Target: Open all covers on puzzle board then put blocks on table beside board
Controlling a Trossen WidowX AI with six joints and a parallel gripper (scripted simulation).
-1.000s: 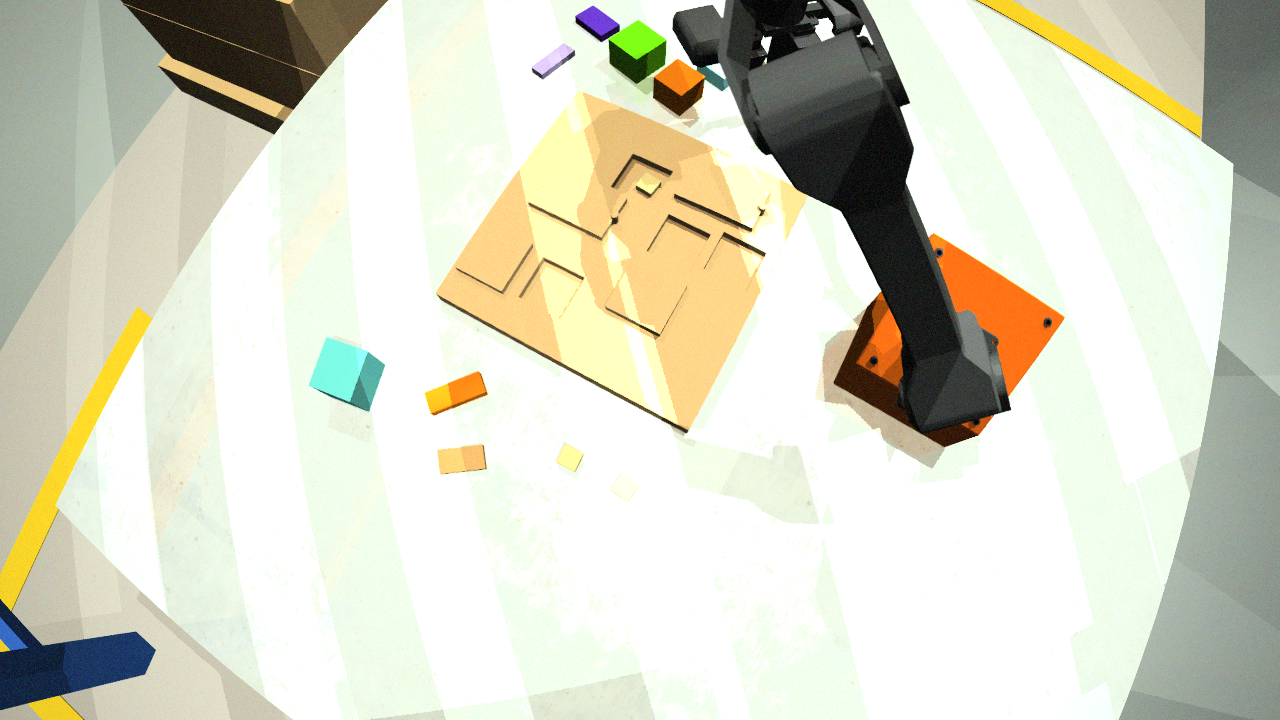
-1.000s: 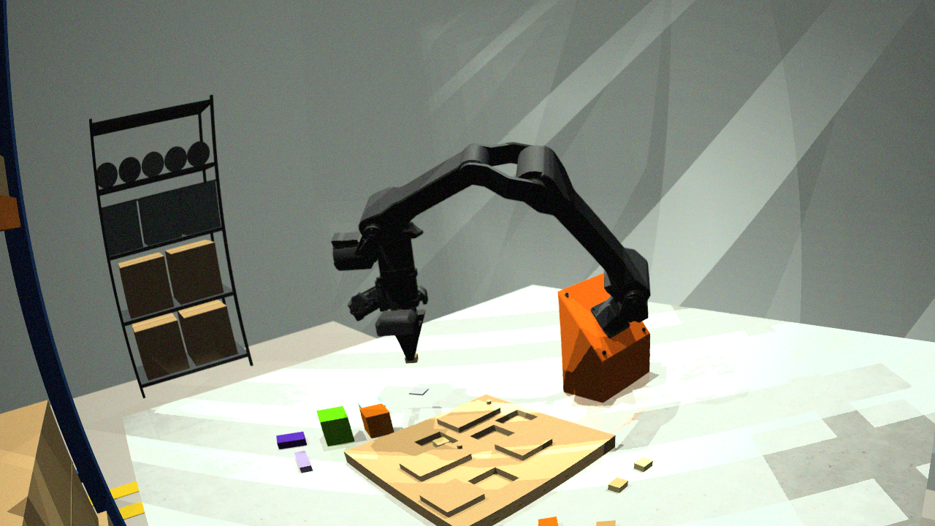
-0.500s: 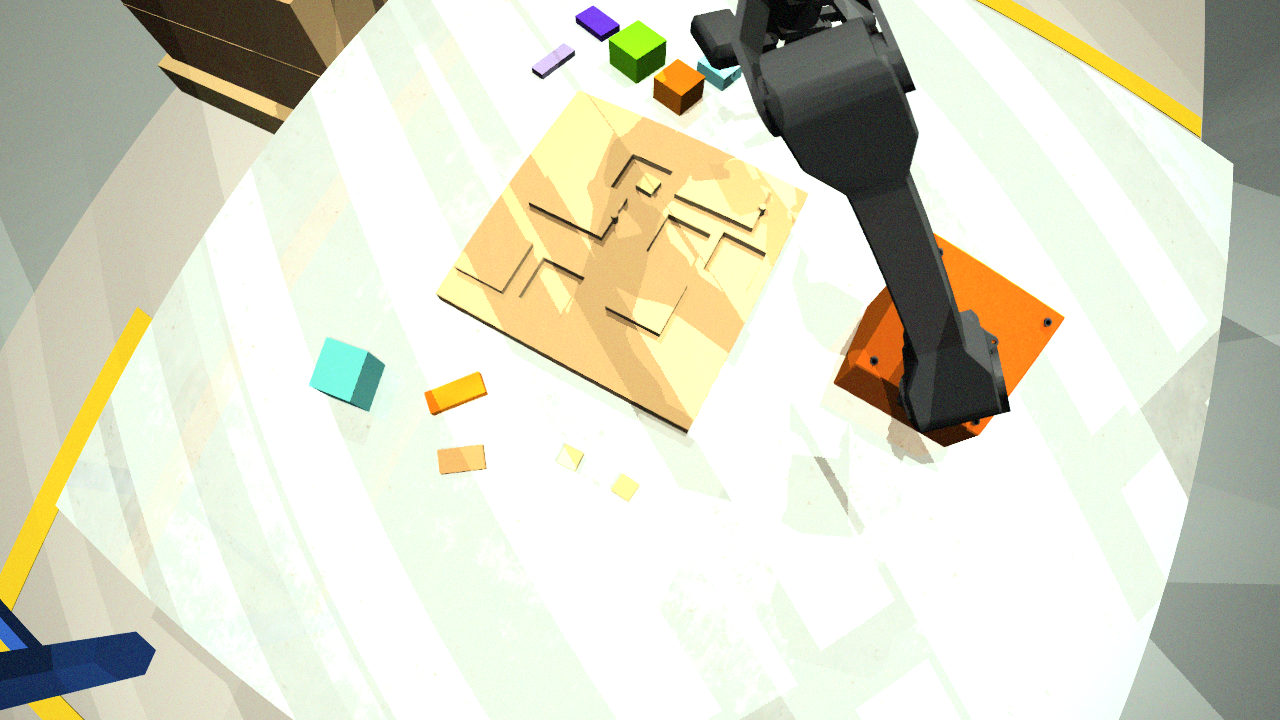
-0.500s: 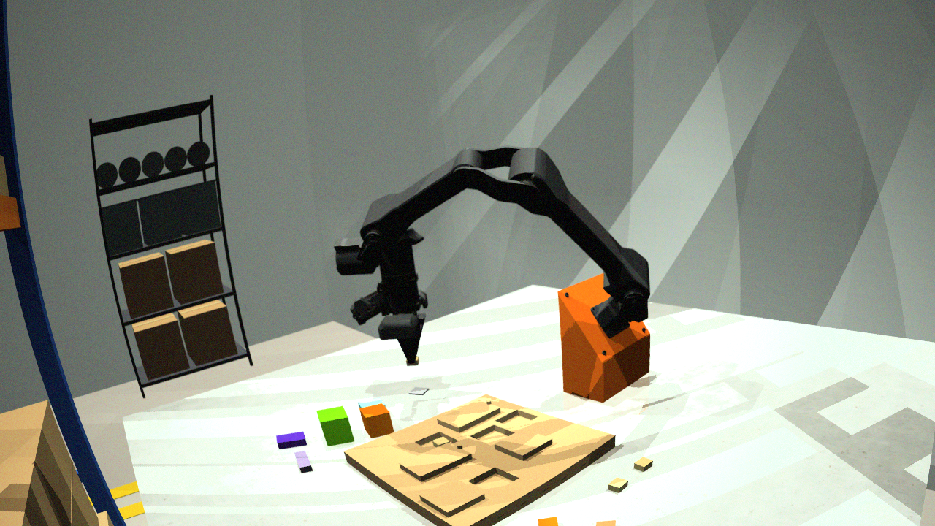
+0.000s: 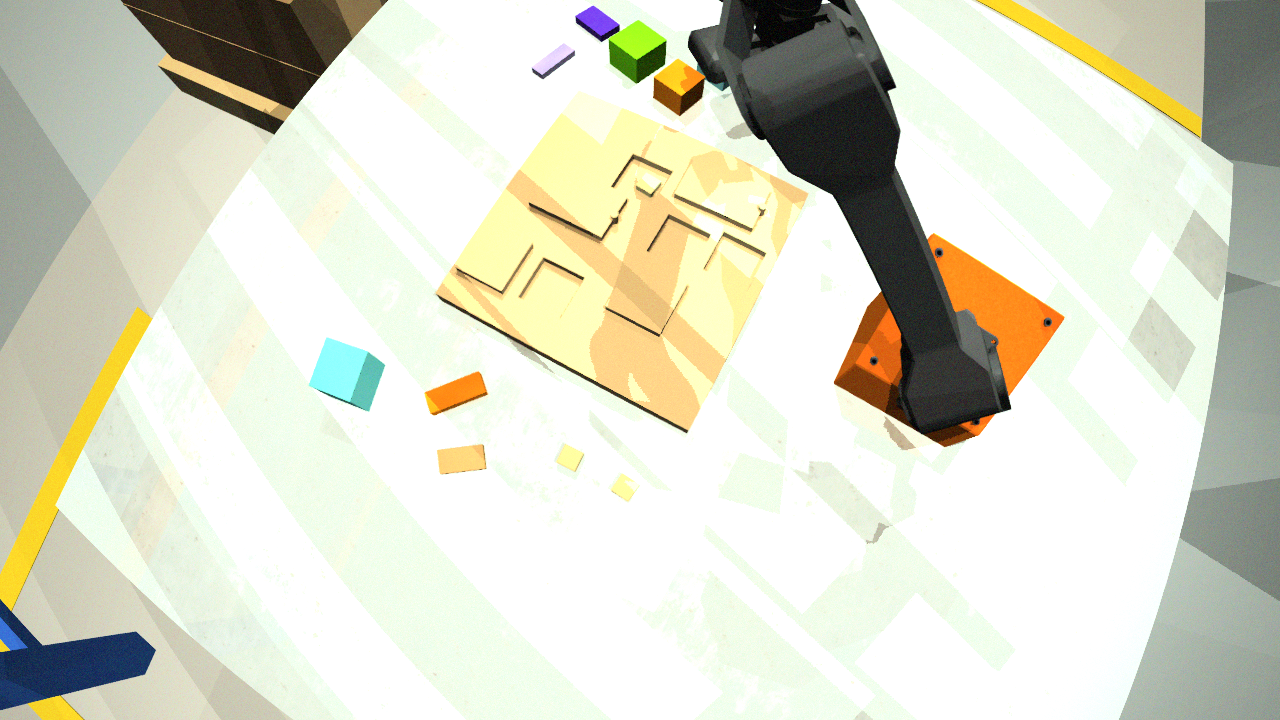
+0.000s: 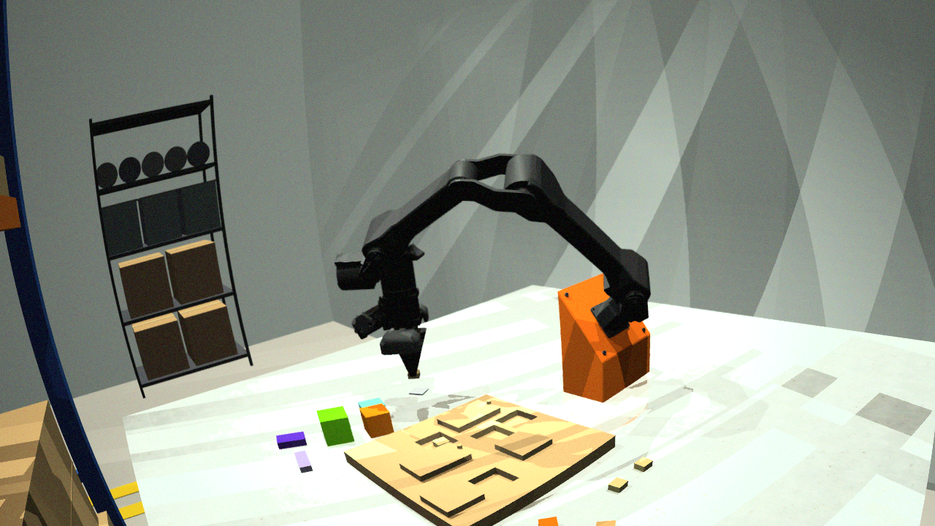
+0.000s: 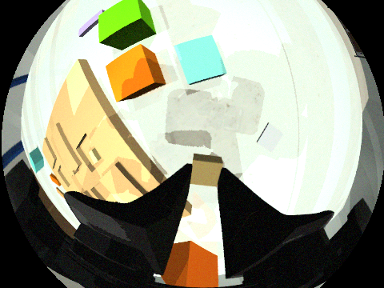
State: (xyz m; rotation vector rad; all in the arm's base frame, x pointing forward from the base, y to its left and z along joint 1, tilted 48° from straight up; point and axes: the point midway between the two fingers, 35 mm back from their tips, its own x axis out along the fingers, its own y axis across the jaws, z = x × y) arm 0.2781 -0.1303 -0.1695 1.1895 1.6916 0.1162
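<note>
Now: gripper tip 7 cm to the left of the grey tile, 7 cm above it and 5 cm past it. Round my gripper tip: orange cube 10 cm ahead, 5 cm below, 2 cm to the left; green cube 17 cm ahead, 5 cm below, 1 cm to the right; pale cyan block 7 cm ahead, 6 cm below, 4 cm to the right.
</note>
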